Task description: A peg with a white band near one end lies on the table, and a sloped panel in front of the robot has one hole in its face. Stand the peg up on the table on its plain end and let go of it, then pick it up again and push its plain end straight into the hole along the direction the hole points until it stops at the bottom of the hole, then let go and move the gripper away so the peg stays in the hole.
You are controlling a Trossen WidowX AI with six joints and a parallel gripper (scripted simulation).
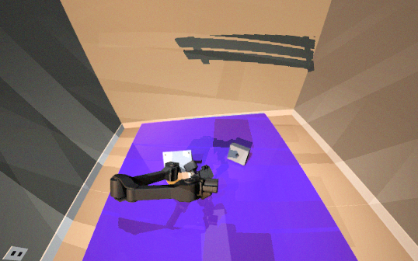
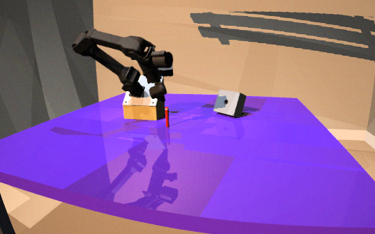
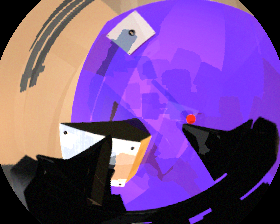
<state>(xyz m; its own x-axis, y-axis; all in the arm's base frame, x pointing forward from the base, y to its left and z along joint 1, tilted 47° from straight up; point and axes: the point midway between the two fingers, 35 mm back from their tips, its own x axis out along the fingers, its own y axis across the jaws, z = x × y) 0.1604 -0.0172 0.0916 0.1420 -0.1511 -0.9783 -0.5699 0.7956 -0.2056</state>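
Right now the red peg is 40 mm ahead of my gripper tip, 40 mm to the right of it and 70 mm below it. The rest, counted from my gripper tip: grey sloped panel (240 mm ahead, 220 mm to the left, 70 mm below).
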